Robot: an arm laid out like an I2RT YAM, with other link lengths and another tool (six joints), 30 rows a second.
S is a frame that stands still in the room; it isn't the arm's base.
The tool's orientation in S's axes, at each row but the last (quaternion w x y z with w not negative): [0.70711, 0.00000, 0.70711, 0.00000]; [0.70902, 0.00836, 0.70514, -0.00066]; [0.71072, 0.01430, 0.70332, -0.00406]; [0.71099, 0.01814, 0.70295, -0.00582]
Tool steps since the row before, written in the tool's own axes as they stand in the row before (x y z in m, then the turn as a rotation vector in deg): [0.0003, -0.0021, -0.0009, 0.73, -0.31, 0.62]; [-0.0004, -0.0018, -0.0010, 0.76, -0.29, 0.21]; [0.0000, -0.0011, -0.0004, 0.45, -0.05, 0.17]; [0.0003, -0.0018, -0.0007, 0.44, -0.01, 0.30]
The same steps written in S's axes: [-0.0009, -0.0021, -0.0003, 0.62, -0.31, -0.73]; [-0.0010, -0.0018, 0.0004, 0.21, -0.28, -0.76]; [-0.0004, -0.0011, 0.0000, 0.17, -0.05, -0.45]; [-0.0008, -0.0018, -0.0003, 0.30, -0.01, -0.44]
